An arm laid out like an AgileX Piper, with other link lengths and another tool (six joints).
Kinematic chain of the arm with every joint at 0, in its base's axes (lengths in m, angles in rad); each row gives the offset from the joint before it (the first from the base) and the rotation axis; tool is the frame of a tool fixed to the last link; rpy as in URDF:
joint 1: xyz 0 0 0.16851 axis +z
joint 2: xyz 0 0 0 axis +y
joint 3: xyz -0.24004 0 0.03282 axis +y
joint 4: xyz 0.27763 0 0.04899 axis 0.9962 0 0.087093
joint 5: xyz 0 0 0 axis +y
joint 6: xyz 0.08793 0 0.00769 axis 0.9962 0 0.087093
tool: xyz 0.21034 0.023 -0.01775 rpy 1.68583 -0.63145 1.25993
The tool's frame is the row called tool.
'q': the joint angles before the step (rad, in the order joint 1, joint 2, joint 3, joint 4, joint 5, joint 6). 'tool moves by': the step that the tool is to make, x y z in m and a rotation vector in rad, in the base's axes. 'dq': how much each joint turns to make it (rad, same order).
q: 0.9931 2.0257 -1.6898 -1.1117 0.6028 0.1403
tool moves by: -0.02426 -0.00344 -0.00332 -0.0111 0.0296 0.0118
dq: 0.0327 -0.0630 0.0759 0.0293 0.0193 -0.0068
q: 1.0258 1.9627 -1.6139 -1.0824 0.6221 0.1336
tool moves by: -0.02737 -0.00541 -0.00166 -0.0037 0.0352 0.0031
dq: 0.0393 -0.0704 0.0751 0.0381 0.0318 -0.0013
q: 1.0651 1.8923 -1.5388 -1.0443 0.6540 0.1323
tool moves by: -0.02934 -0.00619 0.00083 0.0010 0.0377 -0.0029
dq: 0.0462 -0.0721 0.0646 0.0460 0.0455 -0.0007
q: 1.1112 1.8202 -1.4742 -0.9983 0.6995 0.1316
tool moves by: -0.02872 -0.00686 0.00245 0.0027 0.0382 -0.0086
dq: 0.0487 -0.0664 0.0483 0.0489 0.0565 0.0000
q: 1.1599 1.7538 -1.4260 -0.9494 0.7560 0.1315
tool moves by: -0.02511 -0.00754 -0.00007 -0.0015 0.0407 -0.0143
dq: 0.0429 -0.0494 0.0310 0.0490 0.0590 0.0003
